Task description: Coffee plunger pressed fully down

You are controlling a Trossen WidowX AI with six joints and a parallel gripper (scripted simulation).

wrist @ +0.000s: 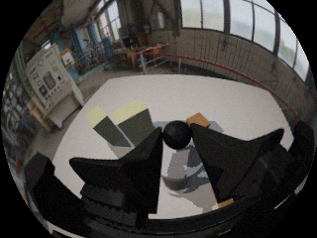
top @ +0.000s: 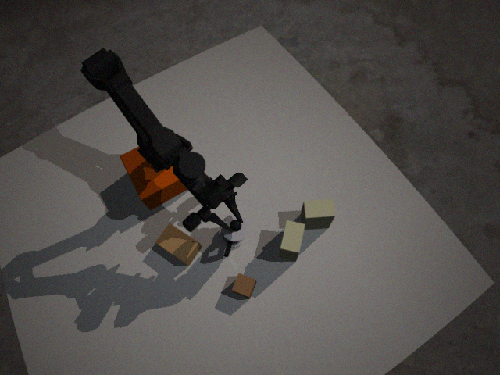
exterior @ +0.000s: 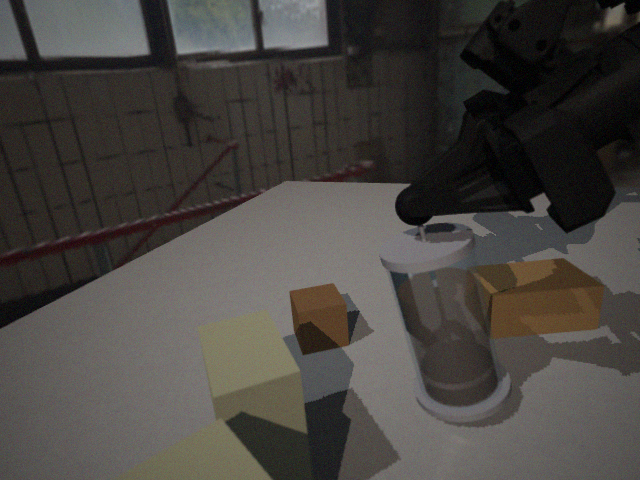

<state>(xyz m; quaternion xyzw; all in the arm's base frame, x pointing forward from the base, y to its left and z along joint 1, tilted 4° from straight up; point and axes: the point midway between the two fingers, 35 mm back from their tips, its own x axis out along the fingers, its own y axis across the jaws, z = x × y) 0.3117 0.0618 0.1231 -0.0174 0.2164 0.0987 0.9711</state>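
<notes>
Now: the coffee press 1 cm behind my gripper tip, 2 cm to the right of it and 9 cm below it. The rest, counted from my gripper tip: small brown cube 11 cm ahead, 6 cm to the right, 15 cm below.
</notes>
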